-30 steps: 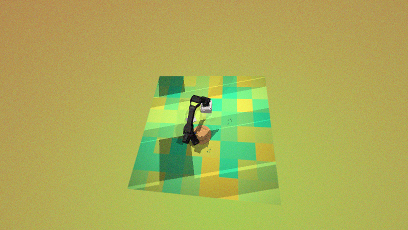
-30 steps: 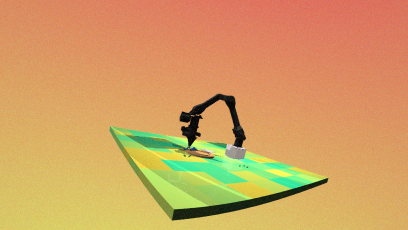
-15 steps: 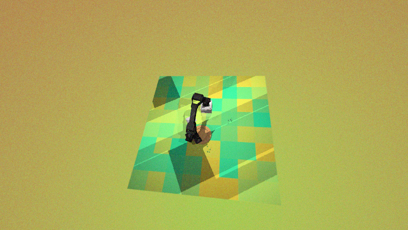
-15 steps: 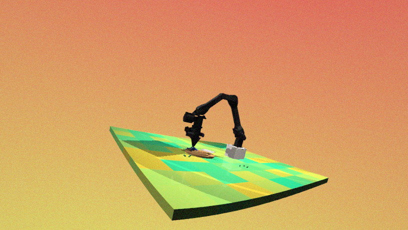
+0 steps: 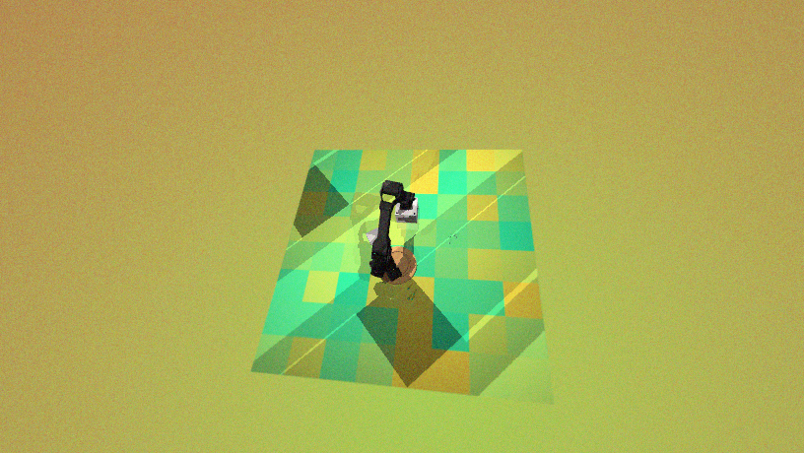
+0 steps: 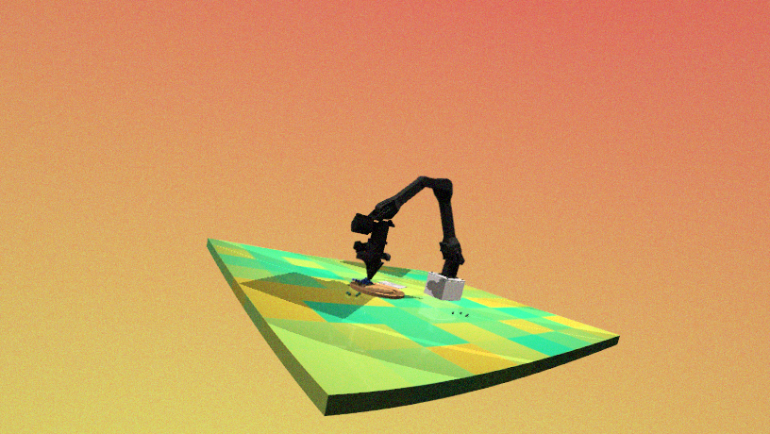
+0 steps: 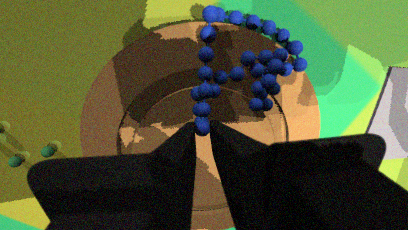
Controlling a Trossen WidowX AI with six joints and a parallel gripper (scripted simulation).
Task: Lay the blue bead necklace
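The round bead board lies 30 mm to the left of my gripper tip, 30 mm below it and 20 mm behind it. From my gripper tip the other things lie so: flat grey piece: 200 mm behind, 70 mm to the right, 30 mm below.
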